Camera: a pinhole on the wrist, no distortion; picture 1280 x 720 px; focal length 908.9 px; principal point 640.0 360.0 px. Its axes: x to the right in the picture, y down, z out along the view. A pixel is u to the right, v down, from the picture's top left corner.
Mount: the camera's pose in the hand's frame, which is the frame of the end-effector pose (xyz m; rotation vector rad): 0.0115 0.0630 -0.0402 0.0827 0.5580 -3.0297
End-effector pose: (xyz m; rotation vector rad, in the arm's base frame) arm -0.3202 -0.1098 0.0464 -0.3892 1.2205 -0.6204
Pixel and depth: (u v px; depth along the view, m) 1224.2 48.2 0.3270
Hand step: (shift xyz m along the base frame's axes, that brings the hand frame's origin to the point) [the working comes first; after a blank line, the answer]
In the camera's frame: 0.2102 -0.1122 0.3270

0.2398 0.1557 0.2299
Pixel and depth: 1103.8 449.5 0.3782
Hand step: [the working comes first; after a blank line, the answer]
In the camera's frame: 0.1930 0.0372 0.3782

0.2050 0.0186 0.3022
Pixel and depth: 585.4 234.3 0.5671
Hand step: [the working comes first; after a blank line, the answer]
In the camera's frame: -0.0341 -0.0784 0.5671

0.4813 -0.0856 0.1863
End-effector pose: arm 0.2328 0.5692 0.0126 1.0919 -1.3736 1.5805
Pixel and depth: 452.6 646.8 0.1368
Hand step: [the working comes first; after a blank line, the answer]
In the camera's frame: -0.0282 0.0432 0.1368

0.0192 -0.0696 0.0471
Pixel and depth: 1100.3 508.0 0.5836
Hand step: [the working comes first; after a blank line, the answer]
In the camera's frame: 0.2956 0.0950 0.5836

0.3897 -0.4183 -0.1727
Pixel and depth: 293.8 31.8 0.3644
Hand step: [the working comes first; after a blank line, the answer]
In the camera's frame: -0.1388 -0.1316 0.3644

-0.0586 -0.3590 0.1163
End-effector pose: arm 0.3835 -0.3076 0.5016 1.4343 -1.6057 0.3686
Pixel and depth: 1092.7 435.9 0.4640
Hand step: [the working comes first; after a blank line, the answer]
In the camera's frame: 0.2311 0.0387 0.4640

-0.0448 -0.1615 -0.4275
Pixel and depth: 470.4 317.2 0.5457
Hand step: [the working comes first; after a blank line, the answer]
In the camera's frame: -0.1018 -0.0257 0.5457

-0.1049 -0.4383 -0.2239
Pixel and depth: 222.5 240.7 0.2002
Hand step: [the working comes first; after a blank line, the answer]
In the camera's frame: -0.0920 -0.0263 0.2002

-0.0777 -0.1707 -0.0068
